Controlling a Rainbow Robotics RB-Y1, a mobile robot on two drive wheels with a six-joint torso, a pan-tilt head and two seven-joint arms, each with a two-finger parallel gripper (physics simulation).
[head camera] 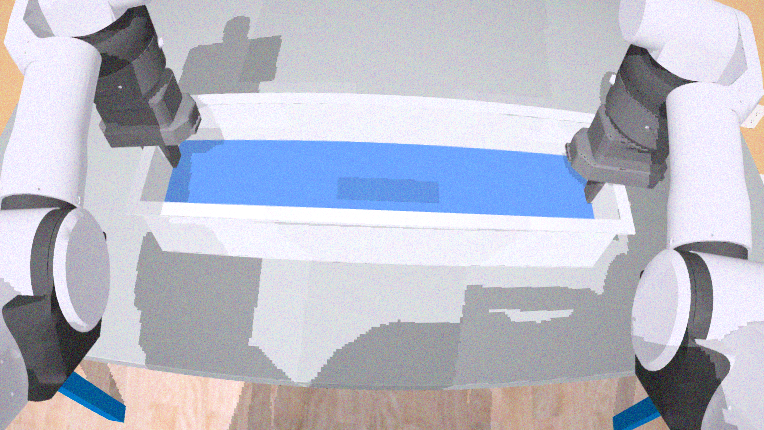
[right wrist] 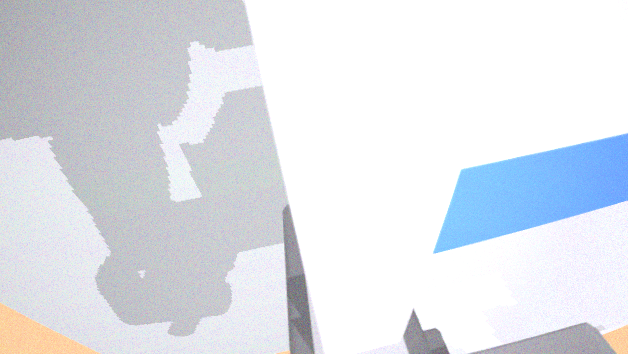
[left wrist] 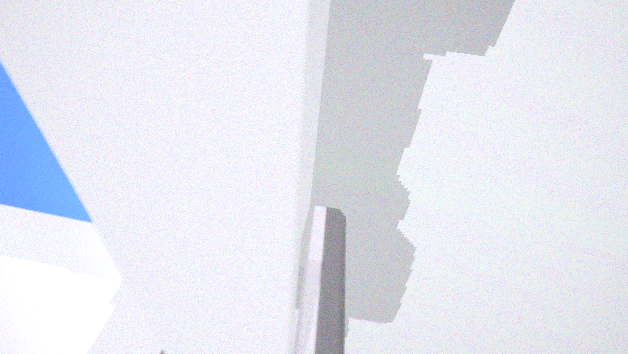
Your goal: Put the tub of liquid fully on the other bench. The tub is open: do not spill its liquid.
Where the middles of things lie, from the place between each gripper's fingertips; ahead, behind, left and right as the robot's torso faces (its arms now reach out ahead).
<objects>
My right hand is 24 cm to the right of the blue liquid (head camera: 366, 189), 2 cm above it and 1 cm past it. Also, from my right hand: long white tub (right wrist: 462, 165) (25 cm to the left, 1 cm behind, 1 cm above).
Now: the long white tub 20 mm behind my left hand and 250 mm to the right of it. From my left hand the other things lie so: blue liquid 20 mm behind, 260 mm to the right, 30 mm below.
</objects>
